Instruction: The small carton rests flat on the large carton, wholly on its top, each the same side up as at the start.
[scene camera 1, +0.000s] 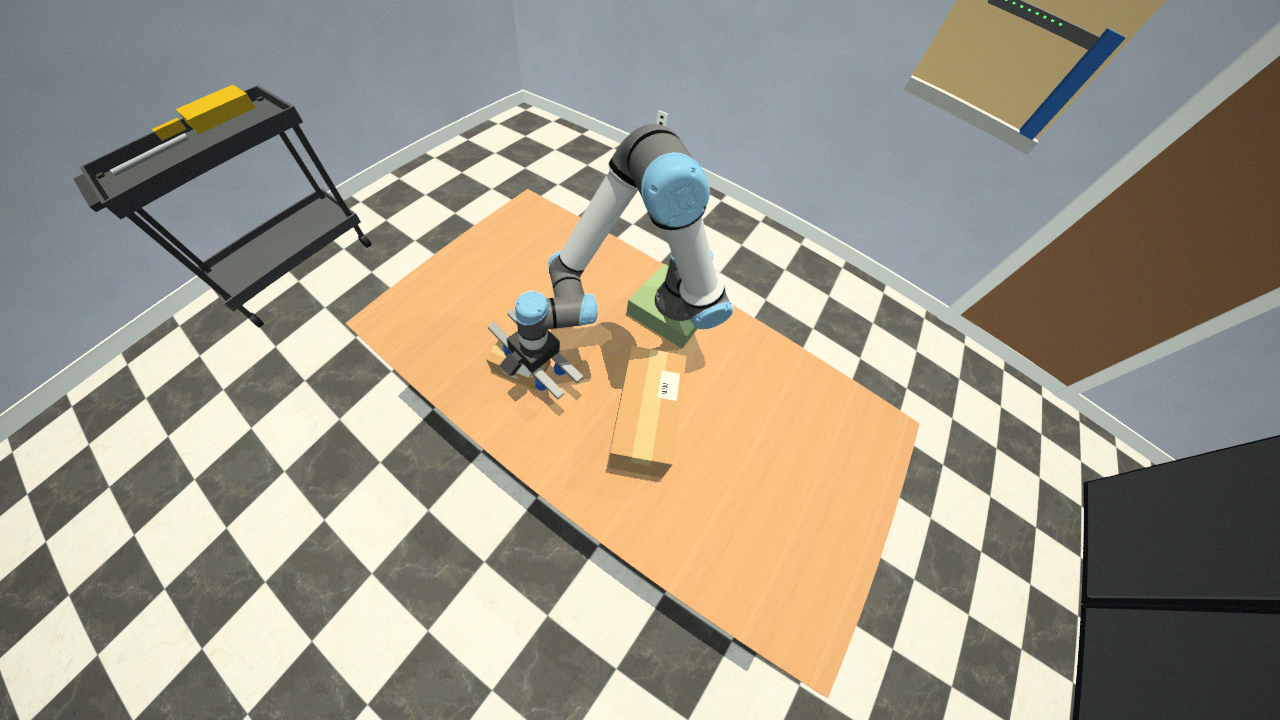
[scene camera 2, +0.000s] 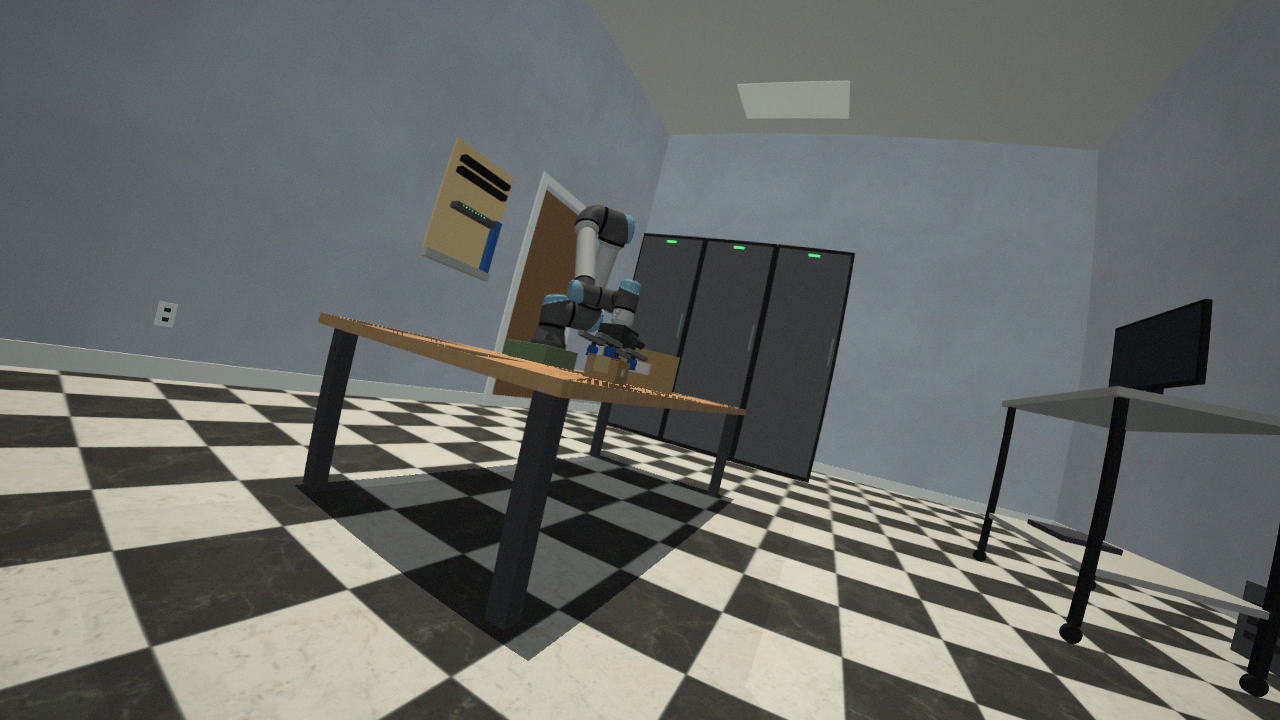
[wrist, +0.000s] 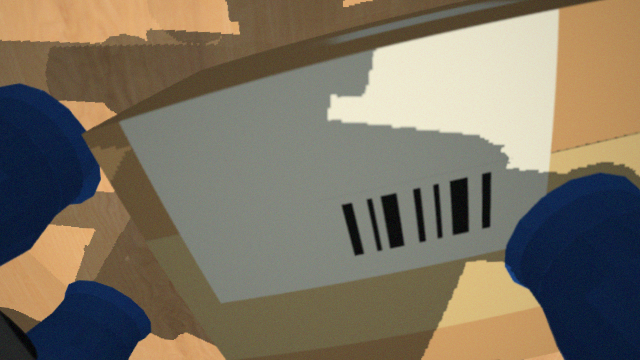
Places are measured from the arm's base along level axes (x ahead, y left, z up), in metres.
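Where they show: hand at its tool point: (wrist: 288, 284); arm's base at its link origin: (scene camera 1: 677, 302) (scene camera 2: 547, 347).
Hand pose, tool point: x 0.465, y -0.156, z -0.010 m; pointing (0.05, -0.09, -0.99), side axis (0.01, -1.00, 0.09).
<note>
Things, the pixels of their top centre, and the offset from my tool point.
- small carton at its top centre: (wrist: 485, 256) (scene camera 1: 517, 354) (scene camera 2: 610, 358) 0.027 m ahead, 0.046 m right, 0.012 m up
- large carton at its top centre: (scene camera 1: 651, 400) (scene camera 2: 642, 349) 0.110 m back, 0.341 m left, 0.091 m up
The small carton (scene camera 1: 493, 356) (scene camera 2: 605, 366) (wrist: 286, 196) has a white barcode label on top. It sits low at the left part of the wooden table (scene camera 1: 787, 502) (scene camera 2: 429, 345), almost hidden under my suction gripper (scene camera 1: 535, 362) (scene camera 2: 613, 345). The wrist view shows the blue suction cups (wrist: 577, 259) around its label, and the carton looks skewed to the camera. The cups sit on its top with suction on. The large carton (scene camera 1: 649, 412) (scene camera 2: 660, 369) lies flat to the right, apart from the small one, label up.
The arm's green base block (scene camera 1: 646, 309) (scene camera 2: 527, 352) stands behind the cartons. A black cart (scene camera 1: 206, 143) stands off the table at the back left. Dark cabinets (scene camera 1: 1182, 573) (scene camera 2: 743, 349) and a desk with a monitor (scene camera 2: 1146, 407) stand farther off.
</note>
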